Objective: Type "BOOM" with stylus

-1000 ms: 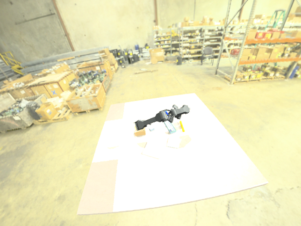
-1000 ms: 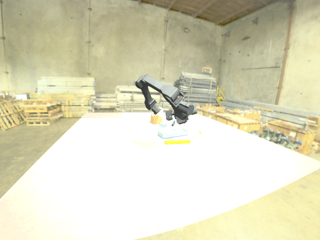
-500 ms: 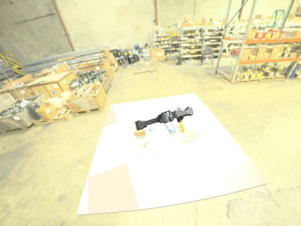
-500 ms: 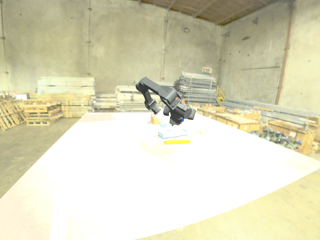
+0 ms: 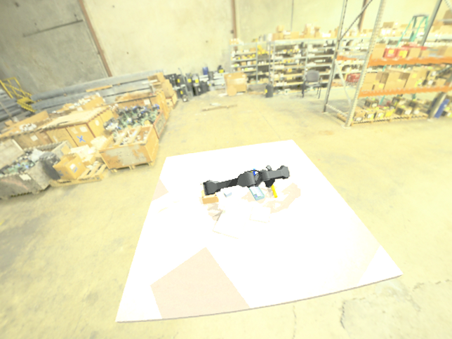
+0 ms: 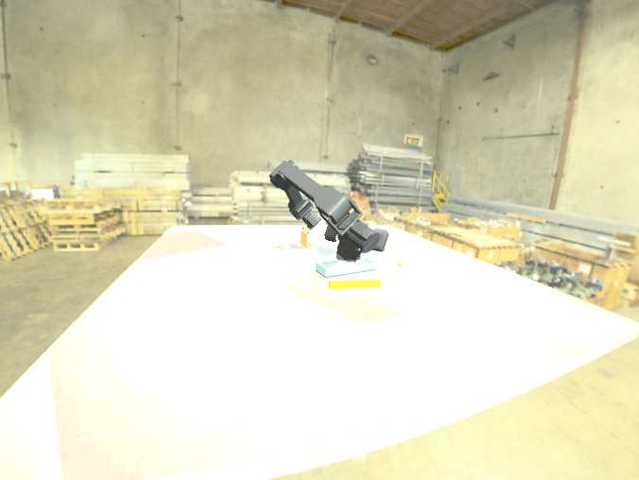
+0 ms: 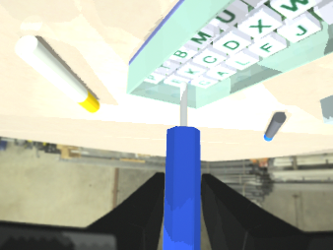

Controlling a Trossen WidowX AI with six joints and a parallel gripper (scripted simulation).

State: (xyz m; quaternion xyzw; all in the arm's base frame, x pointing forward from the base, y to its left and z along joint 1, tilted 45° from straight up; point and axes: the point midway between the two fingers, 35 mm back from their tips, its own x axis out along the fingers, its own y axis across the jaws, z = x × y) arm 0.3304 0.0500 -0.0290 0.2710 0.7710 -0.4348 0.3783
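Right now the yellow marker is 120 mm ahead of my gripper tip, 70 mm to the right of it and 80 mm below it. The rest, counted from my gripper tip: thin white tip (50 mm below); yellow-and-white pen (20 mm ahead, 120 mm to the left, 80 mm below); blue stylus (10 mm below).
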